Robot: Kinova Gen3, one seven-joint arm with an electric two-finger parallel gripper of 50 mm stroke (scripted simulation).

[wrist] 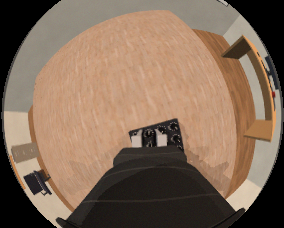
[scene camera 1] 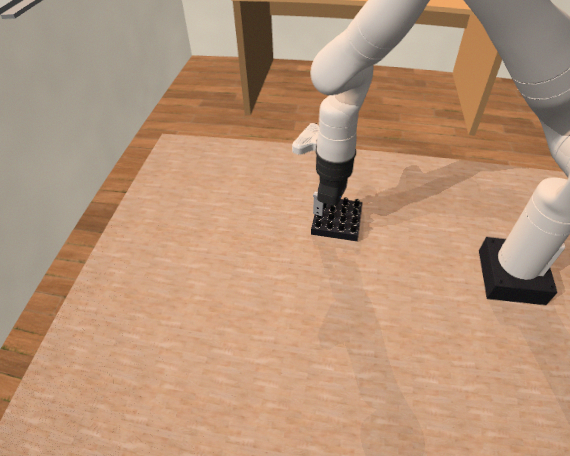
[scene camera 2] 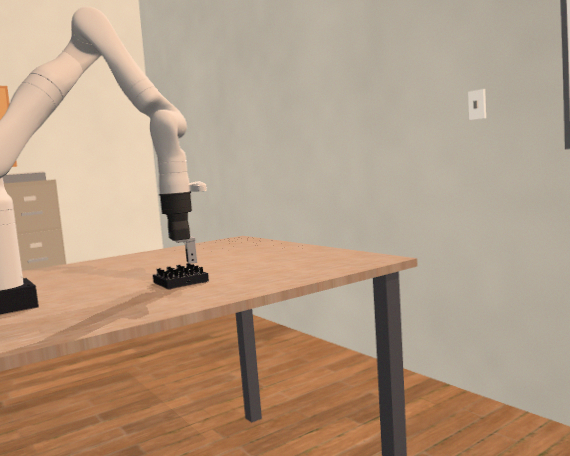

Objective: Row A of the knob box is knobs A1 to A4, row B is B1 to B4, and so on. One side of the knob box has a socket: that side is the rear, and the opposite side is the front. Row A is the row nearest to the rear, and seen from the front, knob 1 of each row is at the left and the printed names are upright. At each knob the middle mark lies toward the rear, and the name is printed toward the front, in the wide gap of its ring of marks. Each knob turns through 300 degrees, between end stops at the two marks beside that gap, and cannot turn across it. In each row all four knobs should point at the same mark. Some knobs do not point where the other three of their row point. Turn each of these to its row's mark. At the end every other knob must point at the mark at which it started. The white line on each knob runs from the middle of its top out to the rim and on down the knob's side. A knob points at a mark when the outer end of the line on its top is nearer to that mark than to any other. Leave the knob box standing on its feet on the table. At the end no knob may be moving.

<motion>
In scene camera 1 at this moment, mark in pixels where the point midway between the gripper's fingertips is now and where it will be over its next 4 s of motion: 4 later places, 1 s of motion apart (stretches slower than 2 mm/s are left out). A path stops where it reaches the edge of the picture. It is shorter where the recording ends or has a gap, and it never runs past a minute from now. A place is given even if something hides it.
My gripper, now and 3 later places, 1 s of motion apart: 320, 210; 319, 214; 320, 202; 325, 167
</motion>
